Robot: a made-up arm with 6 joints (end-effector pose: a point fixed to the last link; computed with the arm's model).
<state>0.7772 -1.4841 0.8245 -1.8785 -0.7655 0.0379</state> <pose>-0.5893 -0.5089 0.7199 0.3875 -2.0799 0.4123</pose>
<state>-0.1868 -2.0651 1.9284 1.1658 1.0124 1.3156</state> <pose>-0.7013 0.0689 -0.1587 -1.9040 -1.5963 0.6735</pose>
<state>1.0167 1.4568 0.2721 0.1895 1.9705 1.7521</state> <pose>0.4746 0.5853 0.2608 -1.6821 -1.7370 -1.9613</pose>
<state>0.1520 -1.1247 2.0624 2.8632 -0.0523 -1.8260</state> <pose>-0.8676 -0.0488 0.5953 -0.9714 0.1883 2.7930</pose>
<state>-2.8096 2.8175 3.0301 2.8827 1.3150 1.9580</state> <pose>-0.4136 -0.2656 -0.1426 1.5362 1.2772 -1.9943</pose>
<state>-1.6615 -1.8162 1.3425 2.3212 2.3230 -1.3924</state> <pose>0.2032 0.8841 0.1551 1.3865 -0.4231 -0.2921</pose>
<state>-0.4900 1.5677 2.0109 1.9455 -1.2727 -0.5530</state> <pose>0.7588 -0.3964 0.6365 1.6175 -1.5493 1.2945</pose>
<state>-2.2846 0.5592 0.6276 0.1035 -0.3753 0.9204</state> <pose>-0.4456 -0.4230 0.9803 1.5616 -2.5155 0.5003</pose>
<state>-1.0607 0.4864 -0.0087 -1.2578 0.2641 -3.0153</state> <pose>0.2861 -0.4233 0.7806 2.4530 -0.6989 -0.6201</pose>
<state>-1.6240 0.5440 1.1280 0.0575 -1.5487 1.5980</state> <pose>-0.0904 -0.5712 1.0943 -2.4051 1.4319 0.6118</pose>
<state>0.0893 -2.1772 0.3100 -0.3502 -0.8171 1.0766</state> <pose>-0.6878 -0.1541 0.2270 -1.1989 -1.1105 -2.6792</pose>
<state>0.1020 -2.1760 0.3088 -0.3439 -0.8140 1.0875</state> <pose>-0.6863 -0.1631 0.2276 -1.1955 -1.0998 -2.6837</pose>
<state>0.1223 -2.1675 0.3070 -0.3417 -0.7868 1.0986</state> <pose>-0.6849 -0.1774 0.2338 -1.1599 -1.0906 -2.6897</pose>
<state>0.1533 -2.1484 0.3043 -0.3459 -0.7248 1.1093</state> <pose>-0.6830 -0.1990 0.2482 -1.0785 -1.0817 -2.6955</pose>
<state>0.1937 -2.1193 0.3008 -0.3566 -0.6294 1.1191</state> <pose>-0.6797 -0.2271 0.2703 -0.9546 -1.0679 -2.6974</pose>
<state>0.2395 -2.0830 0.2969 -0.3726 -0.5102 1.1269</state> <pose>-0.6742 -0.2587 0.2981 -0.8034 -1.0444 -2.6904</pose>
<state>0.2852 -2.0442 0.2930 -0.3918 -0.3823 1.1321</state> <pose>-0.6664 -0.2898 0.3278 -0.6467 -1.0104 -2.6727</pose>
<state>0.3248 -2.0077 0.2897 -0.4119 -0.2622 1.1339</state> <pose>-0.6578 -0.3163 0.3557 -0.5053 -0.9716 -2.6469</pose>
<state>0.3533 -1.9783 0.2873 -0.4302 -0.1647 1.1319</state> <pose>-0.6504 -0.3349 0.3782 -0.3941 -0.9370 -2.6197</pose>
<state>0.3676 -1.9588 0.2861 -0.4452 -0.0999 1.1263</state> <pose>-0.6463 -0.3438 0.3931 -0.3211 -0.9162 -2.5976</pose>
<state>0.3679 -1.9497 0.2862 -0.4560 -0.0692 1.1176</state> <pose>-0.6462 -0.3437 0.4002 -0.2844 -0.9130 -2.5843</pose>
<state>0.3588 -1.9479 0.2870 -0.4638 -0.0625 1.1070</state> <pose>-0.6491 -0.3374 0.4017 -0.2728 -0.9232 -2.5776</pose>
